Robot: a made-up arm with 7 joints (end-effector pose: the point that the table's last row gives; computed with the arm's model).
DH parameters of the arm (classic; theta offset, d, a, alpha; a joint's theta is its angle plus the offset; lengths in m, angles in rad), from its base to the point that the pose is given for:
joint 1: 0 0.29 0 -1.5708
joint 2: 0 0 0 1.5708
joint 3: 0 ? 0.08 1.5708
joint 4: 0 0 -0.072 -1.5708
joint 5: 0 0.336 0 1.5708
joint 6: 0 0 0.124 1.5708
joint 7: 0 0 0 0
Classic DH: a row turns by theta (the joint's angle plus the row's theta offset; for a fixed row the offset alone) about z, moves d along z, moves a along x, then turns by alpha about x.
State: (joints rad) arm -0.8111 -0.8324 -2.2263 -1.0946 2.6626 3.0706 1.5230
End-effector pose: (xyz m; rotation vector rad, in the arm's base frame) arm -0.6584 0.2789 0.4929 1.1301 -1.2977 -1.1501
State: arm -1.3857 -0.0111 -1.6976 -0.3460 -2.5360 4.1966 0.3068
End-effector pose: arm -0.1361 -0.0349 1.0091 1.5651 0.0564 -1.6772
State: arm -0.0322 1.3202 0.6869 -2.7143 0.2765 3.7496 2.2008
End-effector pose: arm 0.3925 0.1845 0.0957 1.3872 -2.6108 -0.8221
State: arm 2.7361 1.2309 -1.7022 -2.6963 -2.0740 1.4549 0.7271
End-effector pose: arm 0.0526 0.3521 0.3837 -0.1804 0.2093 0.8164
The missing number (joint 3, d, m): 0.497
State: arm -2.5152 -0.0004 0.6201 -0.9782 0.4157 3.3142 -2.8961
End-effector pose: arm -0.1225 -0.2101 1.1153 0.8566 0.1879 -1.1935
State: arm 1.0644 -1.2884 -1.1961 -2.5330 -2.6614 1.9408 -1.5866
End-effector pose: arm 0.2433 -0.2454 0.4771 0.5283 1.5367 -0.5688
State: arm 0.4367 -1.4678 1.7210 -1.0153 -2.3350 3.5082 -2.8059
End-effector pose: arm -0.7262 0.0095 0.2246 -0.4711 -1.9563 -0.7148
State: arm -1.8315 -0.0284 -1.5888 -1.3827 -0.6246 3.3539 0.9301
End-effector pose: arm -0.3532 0.0487 1.0138 -0.2743 -1.1788 0.1247
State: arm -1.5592 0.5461 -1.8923 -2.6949 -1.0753 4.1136 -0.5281
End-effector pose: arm -0.2794 -0.1509 0.5885 1.7597 -1.3737 -0.6700
